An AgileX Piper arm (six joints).
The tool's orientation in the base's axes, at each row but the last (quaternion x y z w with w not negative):
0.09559 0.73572 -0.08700 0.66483
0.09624 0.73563 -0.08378 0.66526
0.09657 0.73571 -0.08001 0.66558
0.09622 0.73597 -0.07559 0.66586
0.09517 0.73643 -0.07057 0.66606
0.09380 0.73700 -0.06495 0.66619
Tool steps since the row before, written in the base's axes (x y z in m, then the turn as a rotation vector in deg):
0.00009 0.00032 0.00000 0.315 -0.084 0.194
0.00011 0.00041 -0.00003 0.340 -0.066 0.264
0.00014 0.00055 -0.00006 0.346 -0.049 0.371
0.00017 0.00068 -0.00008 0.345 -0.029 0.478
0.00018 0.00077 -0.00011 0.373 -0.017 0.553
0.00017 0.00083 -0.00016 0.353 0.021 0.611
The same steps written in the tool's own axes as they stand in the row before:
0.00000 0.00033 0.00000 -0.226 -0.001 0.305
0.00003 0.00042 0.00001 -0.297 0.023 0.317
0.00007 0.00057 0.00001 -0.404 0.043 0.308
0.00009 0.00070 0.00001 -0.509 0.064 0.291
0.00013 0.00079 0.00001 -0.586 0.083 0.308
0.00019 0.00084 0.00000 -0.640 0.118 0.274

